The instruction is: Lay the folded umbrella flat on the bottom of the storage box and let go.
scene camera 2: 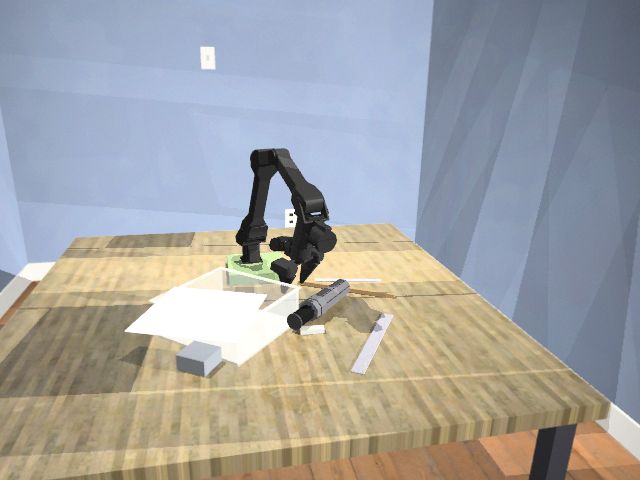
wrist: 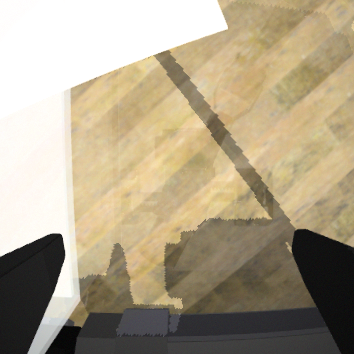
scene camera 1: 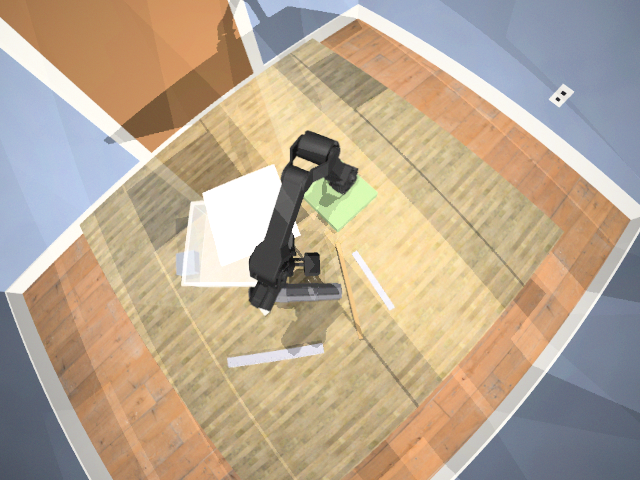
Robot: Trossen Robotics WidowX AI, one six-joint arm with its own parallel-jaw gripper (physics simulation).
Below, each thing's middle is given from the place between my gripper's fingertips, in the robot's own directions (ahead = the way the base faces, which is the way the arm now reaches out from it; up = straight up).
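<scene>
My gripper: 1 cm above the storage box [scene camera 2: 242,313], 7 cm short of it, 19 cm to the left of it.
</scene>
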